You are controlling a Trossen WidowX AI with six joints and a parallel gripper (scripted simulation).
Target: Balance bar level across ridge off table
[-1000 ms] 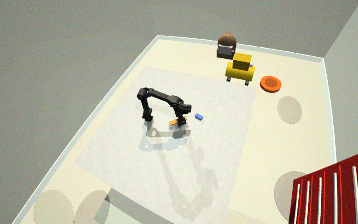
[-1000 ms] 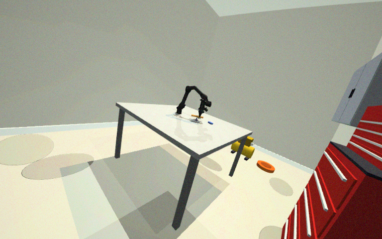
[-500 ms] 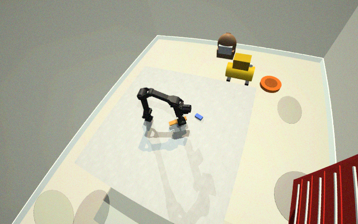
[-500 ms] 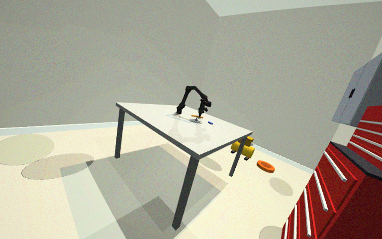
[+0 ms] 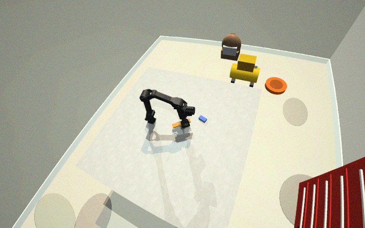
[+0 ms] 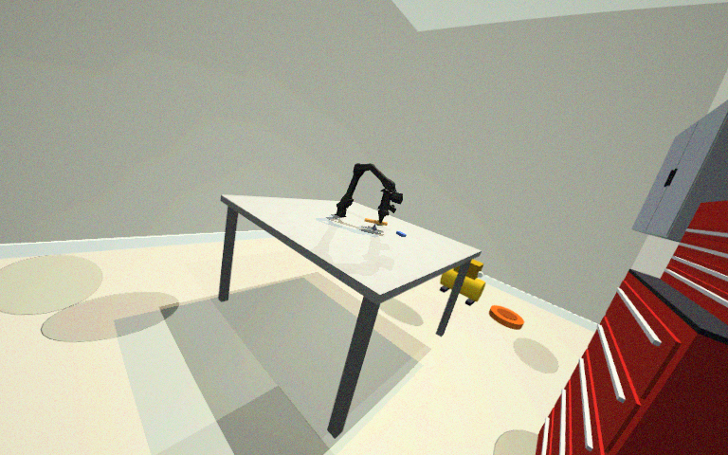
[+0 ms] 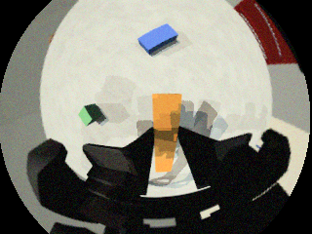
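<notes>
The orange bar lies 20 mm behind my gripper tip and 20 mm to the right of it. Round my gripper tip: small blue block 120 mm ahead, 100 mm to the left, 40 mm below; then green ridge block 90 mm behind, 140 mm to the left, 30 mm below.
</notes>
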